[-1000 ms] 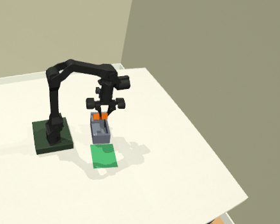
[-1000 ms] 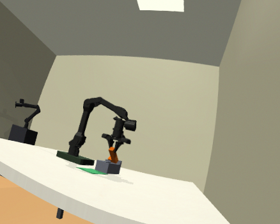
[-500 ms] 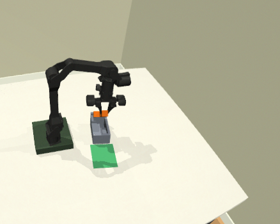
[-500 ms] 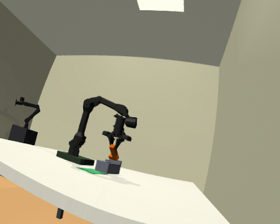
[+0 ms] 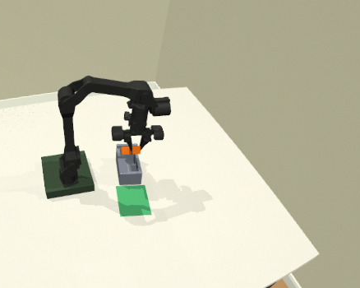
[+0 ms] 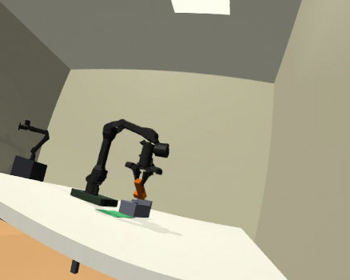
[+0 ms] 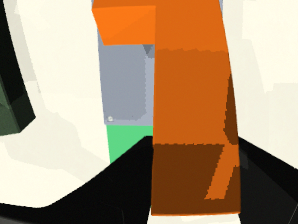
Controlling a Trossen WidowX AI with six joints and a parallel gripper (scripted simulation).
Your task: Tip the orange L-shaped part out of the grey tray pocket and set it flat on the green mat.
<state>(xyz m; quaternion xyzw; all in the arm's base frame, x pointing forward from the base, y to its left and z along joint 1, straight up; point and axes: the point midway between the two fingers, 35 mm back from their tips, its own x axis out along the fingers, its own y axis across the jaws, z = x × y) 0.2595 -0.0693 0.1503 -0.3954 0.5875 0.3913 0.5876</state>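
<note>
My gripper tip is 60 mm past the green mat, 100 mm to the left of it and 170 mm above it. Also, from my gripper tip: orange L-shaped part (40 mm to the left, 30 mm below).
</note>
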